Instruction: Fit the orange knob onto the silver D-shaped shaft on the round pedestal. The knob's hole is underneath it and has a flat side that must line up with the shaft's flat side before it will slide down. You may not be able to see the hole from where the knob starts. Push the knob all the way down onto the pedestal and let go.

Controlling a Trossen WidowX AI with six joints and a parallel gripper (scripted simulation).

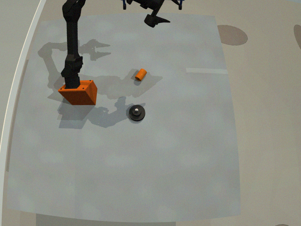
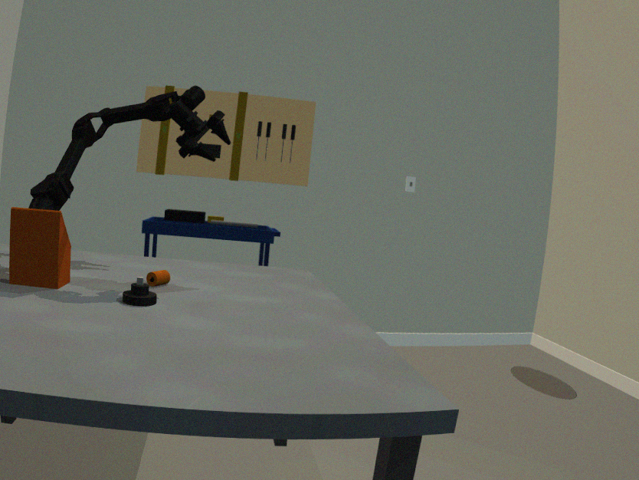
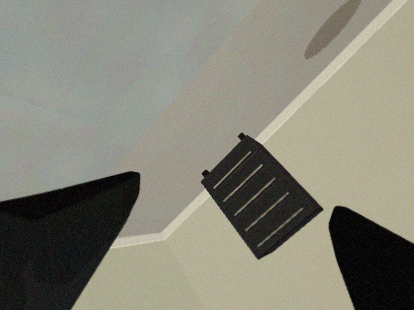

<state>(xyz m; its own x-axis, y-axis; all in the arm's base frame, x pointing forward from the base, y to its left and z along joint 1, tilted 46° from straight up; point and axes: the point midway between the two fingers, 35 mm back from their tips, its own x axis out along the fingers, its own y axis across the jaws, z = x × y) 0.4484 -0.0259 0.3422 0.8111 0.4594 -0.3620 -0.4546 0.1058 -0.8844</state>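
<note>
Right now my gripper tip is 370 mm above the orange knob, 150 mm past it and 90 mm to the left of it. Round my gripper tip: round pedestal: 360 mm below, 320 mm to the right, 170 mm behind.
</note>
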